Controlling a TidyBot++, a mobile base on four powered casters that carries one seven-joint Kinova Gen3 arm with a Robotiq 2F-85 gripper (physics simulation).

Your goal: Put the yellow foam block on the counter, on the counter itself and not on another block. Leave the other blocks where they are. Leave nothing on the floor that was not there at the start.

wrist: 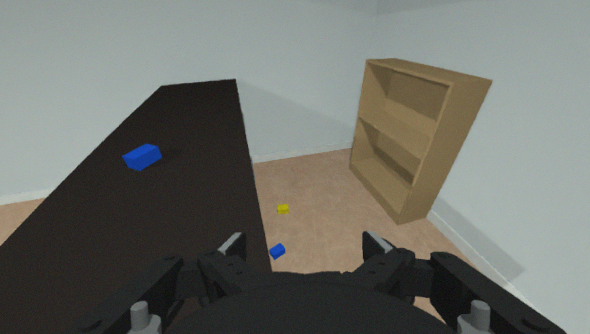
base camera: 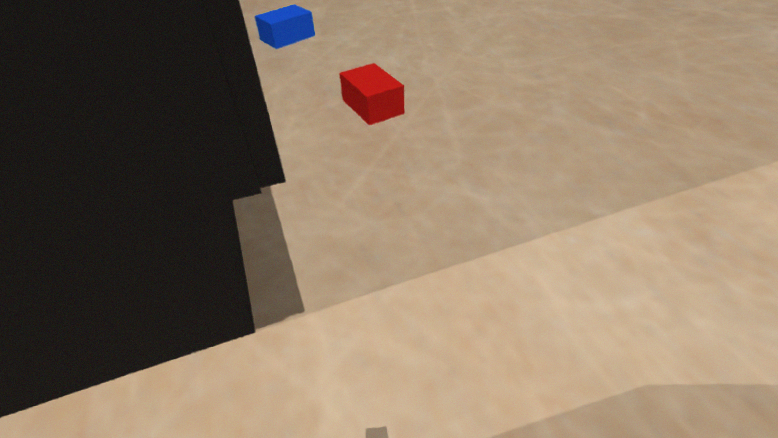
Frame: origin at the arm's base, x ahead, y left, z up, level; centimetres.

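Seen in the pictures: gripper, fingertip midpoint: (wrist: 303, 245).
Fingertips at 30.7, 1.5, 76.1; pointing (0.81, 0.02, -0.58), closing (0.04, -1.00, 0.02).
Offsets run from my fingertips to a thing's top centre, as dx, dy, dz.
The yellow foam block @(+110.9, +18.2, -111.3) (wrist: 283, 209) lies on the floor to the right of the dark counter, seen small in the wrist view; it does not show in the base camera view. The black counter (wrist: 200, 210) (base camera: 119, 163) runs away on the left in both views. A blue block @(+46.4, +55.5, -20.3) (wrist: 142, 157) lies on the counter top in the wrist view. My gripper (wrist: 303, 245) is open, with nothing between its fingers, high above the floor and well short of the yellow block.
A blue block @(+71.8, +18.1, -111.3) (wrist: 277, 251) (base camera: 285, 26) lies on the floor beside the counter, nearer than the yellow one. A red block @(+43.0, +1.1, -111.3) (base camera: 372, 94) lies on the floor nearer still, right of the counter. A wooden bookshelf (wrist: 450, 145) stands at the right against the wall.
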